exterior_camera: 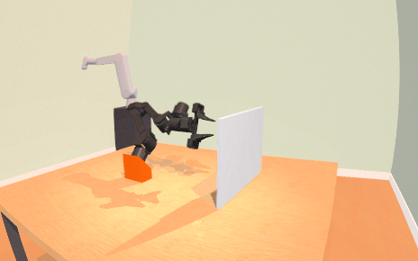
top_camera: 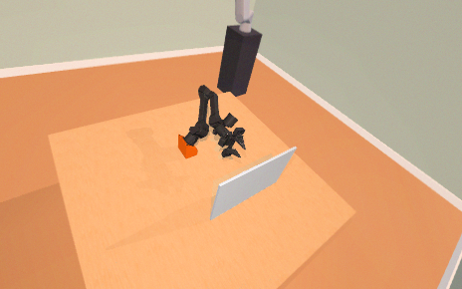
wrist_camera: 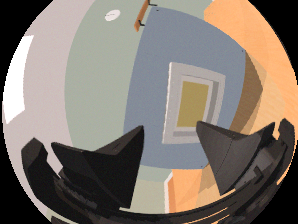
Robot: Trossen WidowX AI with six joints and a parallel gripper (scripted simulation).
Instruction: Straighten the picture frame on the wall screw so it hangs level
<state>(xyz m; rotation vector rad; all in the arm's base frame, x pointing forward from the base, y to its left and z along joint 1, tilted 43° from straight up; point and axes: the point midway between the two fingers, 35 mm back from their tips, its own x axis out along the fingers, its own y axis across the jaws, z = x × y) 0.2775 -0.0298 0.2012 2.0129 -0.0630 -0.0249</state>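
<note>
Right now my gripper tip is 12 cm short of the picture frame, 1 cm to the left of it and 7 cm above it. The rest, counted from my gripper tip: wall panel (13 cm ahead, 2 cm to the right, 8 cm below).
</note>
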